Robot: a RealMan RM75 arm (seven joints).
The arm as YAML. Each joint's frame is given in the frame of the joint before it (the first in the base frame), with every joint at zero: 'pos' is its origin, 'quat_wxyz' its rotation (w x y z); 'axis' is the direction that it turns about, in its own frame. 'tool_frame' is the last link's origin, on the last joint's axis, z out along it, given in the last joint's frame.
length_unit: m
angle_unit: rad
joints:
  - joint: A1
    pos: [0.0, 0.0, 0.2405]
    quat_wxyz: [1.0, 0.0, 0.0, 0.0]
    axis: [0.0, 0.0, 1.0]
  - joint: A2
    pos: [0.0, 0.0, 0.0]
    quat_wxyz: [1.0, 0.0, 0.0, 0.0]
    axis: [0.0, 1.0, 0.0]
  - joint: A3
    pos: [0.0, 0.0, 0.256]
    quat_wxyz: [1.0, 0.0, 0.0, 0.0]
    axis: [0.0, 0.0, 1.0]
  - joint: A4
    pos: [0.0, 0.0, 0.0]
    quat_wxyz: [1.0, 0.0, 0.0, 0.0]
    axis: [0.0, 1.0, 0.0]
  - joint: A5
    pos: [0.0, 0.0, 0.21]
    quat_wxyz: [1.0, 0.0, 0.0, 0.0]
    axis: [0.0, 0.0, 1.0]
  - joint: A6
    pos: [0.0, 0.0, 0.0]
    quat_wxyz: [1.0, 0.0, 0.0, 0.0]
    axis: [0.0, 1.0, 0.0]
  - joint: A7
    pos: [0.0, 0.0, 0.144]
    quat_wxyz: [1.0, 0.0, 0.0, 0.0]
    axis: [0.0, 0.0, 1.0]
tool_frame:
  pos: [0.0, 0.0, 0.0]
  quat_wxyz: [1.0, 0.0, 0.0, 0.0]
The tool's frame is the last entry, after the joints.
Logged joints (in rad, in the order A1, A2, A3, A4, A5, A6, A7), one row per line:
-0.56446 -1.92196 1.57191 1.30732 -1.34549 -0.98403 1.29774
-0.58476 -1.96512 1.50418 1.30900 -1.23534 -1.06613 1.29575
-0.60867 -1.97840 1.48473 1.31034 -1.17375 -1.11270 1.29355
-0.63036 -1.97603 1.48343 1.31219 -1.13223 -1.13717 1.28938
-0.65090 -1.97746 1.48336 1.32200 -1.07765 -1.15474 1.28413
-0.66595 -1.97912 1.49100 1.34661 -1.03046 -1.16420 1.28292
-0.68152 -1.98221 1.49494 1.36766 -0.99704 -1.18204 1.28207
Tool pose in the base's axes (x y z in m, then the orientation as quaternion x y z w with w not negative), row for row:
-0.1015 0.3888 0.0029 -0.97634 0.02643 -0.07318 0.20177
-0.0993 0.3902 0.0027 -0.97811 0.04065 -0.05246 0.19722
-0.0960 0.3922 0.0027 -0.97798 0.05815 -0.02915 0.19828
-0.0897 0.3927 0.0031 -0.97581 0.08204 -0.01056 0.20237
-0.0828 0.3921 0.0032 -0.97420 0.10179 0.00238 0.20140
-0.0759 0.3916 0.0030 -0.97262 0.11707 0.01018 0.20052
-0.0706 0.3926 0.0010 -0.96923 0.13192 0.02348 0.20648
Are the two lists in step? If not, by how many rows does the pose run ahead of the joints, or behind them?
The pose runs 2 rows ahead of the joints: the pose in row i belongs to the joints in row i + 2.
